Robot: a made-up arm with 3 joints. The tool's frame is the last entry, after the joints. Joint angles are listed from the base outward. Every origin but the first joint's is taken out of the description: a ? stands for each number. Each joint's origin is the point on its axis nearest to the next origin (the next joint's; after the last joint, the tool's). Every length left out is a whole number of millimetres.
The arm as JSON. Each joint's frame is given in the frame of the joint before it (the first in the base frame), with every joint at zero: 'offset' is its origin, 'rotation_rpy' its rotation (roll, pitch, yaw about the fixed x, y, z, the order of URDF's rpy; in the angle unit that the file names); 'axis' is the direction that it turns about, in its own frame. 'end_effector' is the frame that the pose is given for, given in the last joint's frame.
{
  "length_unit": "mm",
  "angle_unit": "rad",
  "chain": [
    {
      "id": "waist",
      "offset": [
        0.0,
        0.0,
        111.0
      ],
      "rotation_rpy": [
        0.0,
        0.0,
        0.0
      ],
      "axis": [
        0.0,
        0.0,
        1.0
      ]
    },
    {
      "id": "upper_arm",
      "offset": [
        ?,
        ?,
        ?
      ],
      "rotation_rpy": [
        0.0,
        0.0,
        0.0
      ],
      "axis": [
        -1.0,
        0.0,
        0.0
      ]
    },
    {
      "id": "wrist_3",
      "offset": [
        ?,
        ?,
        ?
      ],
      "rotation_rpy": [
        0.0,
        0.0,
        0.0
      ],
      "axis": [
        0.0,
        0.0,
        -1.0
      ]
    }
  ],
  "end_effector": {
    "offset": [
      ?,
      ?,
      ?
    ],
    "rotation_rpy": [
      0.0,
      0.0,
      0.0
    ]
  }
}
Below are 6 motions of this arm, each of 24 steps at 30 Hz.
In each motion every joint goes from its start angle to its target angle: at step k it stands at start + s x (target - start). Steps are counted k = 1, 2, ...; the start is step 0. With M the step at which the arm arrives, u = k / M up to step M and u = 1 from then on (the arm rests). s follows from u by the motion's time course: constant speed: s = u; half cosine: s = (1 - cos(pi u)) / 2; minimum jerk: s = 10 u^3 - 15 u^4 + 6 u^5.
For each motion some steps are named. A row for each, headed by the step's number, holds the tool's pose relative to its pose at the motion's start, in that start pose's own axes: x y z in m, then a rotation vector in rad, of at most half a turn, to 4 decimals.
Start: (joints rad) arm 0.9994 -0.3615 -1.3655
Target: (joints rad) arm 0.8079 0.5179 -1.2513
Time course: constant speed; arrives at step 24
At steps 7, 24:
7: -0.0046 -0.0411 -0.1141 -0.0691 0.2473 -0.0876
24: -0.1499 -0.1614 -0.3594 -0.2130 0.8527 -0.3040

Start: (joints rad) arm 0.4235 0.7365 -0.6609
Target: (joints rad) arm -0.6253 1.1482 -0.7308
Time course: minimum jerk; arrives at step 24
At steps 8, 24:
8: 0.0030 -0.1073 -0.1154 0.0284 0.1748 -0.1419
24: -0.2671 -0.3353 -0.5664 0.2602 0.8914 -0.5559

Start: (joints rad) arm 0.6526 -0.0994 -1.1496
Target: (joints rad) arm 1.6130 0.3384 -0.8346
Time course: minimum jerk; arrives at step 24
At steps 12, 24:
12: 0.0327 0.2805 -0.1087 -0.1066 0.1851 0.3242
24: -0.0676 0.5426 -0.1929 -0.3105 0.2688 0.6503

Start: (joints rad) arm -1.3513 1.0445 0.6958
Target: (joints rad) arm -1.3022 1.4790 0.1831
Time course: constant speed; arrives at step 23
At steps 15, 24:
15: -0.0378 0.1313 0.0052 -0.2308 -0.1695 0.3442
24: -0.0688 0.1934 -0.0171 -0.3774 -0.2301 0.5195

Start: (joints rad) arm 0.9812 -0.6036 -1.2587
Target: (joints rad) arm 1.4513 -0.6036 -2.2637
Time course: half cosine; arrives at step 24
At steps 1, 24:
1: 0.0005 0.0023 -0.0005 0.0011 0.0003 0.0060
24: -0.1826 0.4510 0.0001 0.2826 -0.0545 1.3856

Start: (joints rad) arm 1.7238 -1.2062 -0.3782
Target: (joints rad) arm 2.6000 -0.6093 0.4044
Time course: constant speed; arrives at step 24
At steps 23, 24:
23: -0.2272 0.0496 -0.4097 -0.5300 0.6716 -0.1882
24: -0.2421 0.0534 -0.4164 -0.5601 0.6847 -0.1836

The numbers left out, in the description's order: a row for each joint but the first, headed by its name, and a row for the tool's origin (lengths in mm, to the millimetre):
upper_arm: 274.0 77.0 0.0
wrist_3: 0.0 160.0 102.0
tool: 322.0 -25.0 0.0

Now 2 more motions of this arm.
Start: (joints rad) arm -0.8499 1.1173 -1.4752
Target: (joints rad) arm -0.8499 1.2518 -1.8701
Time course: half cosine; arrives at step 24
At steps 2, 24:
2: 0.0004 0.0022 -0.0011 -0.0002 0.0023 0.0067
24: -0.0058 0.1267 -0.0646 0.0138 0.1347 0.3943

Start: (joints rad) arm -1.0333 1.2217 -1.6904
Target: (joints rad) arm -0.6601 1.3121 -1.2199
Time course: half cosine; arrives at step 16
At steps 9, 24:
9: 0.0182 -0.0146 0.0398 -0.2130 0.0494 -0.2094
24: 0.0207 -0.0159 0.0796 -0.3659 0.0479 -0.3535

